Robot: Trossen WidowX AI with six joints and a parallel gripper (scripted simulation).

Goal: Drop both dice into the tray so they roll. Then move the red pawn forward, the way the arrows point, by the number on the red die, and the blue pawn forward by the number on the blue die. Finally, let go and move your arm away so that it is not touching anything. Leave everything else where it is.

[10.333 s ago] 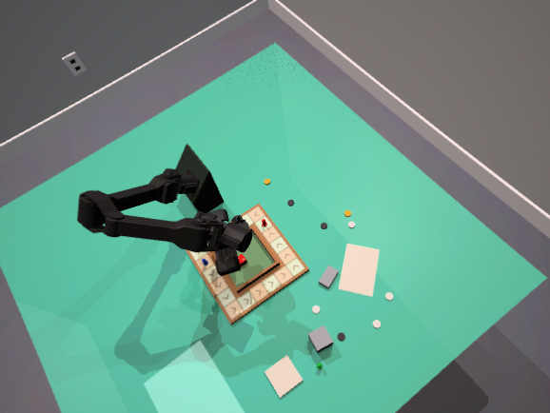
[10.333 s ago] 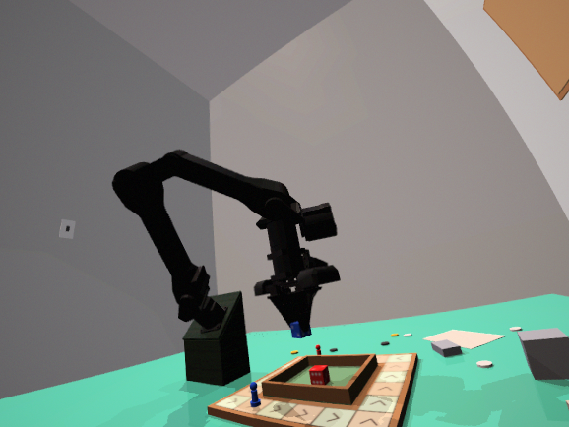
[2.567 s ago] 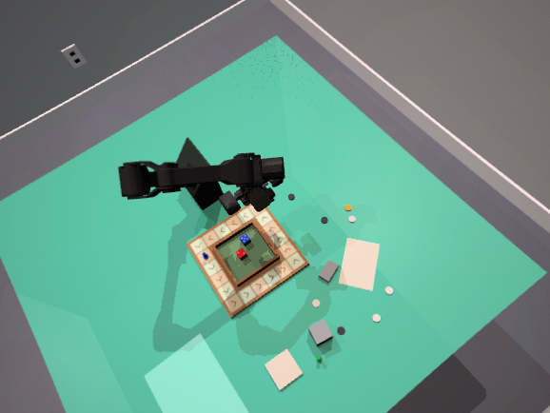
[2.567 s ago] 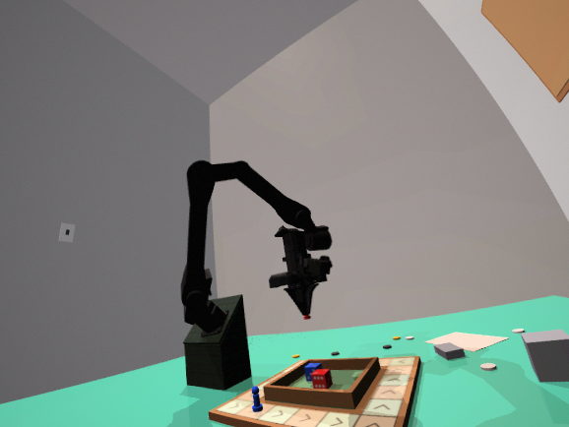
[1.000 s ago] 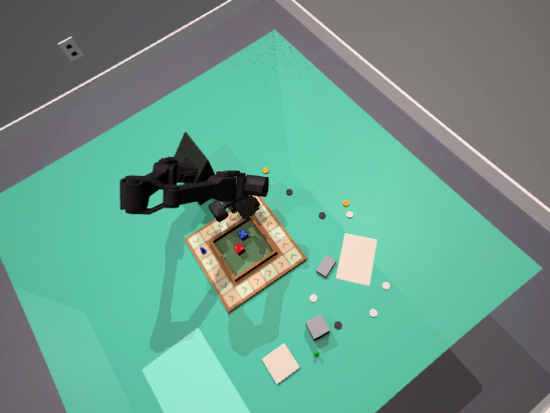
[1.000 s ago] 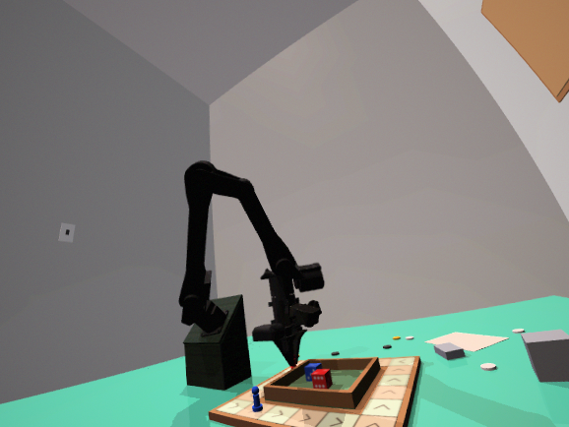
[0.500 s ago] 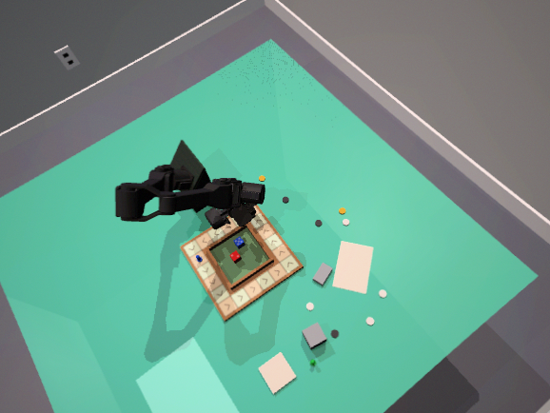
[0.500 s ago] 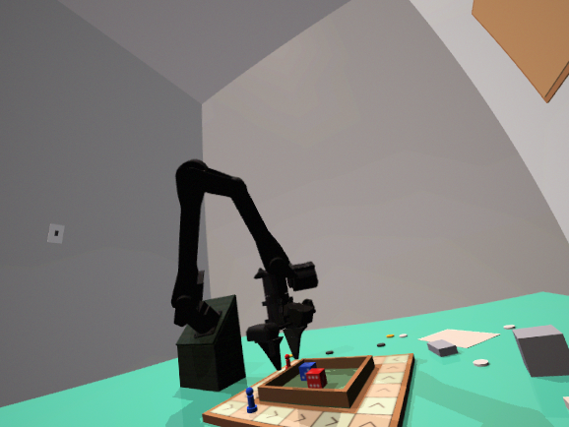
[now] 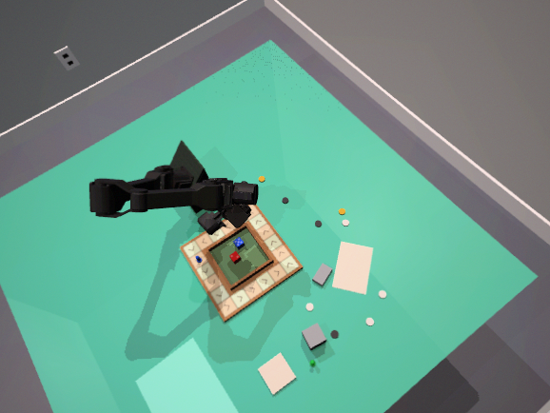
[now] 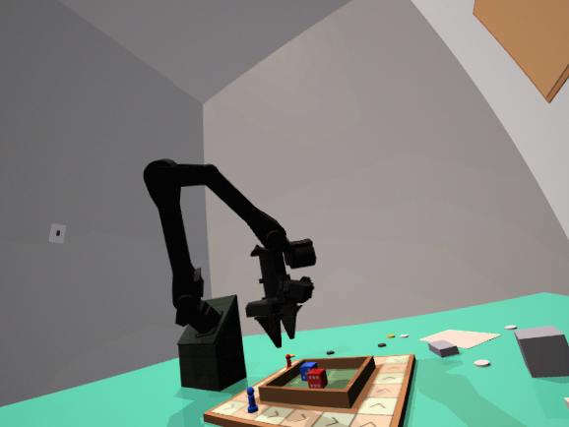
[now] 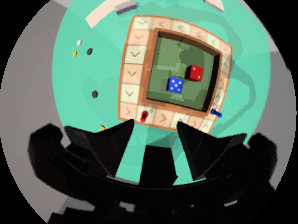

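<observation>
The red pawn is 50 mm below my gripper tip, 20 mm to the left of it and 10 mm behind it. From my gripper tip the other things lie so: green piece: 470 mm ahead, 100 mm to the right, 60 mm below; then green tray floor: 90 mm ahead, 70 mm below, 60 mm to the right; then blue pawn: 160 mm to the right, 50 mm below, 10 mm ahead.
</observation>
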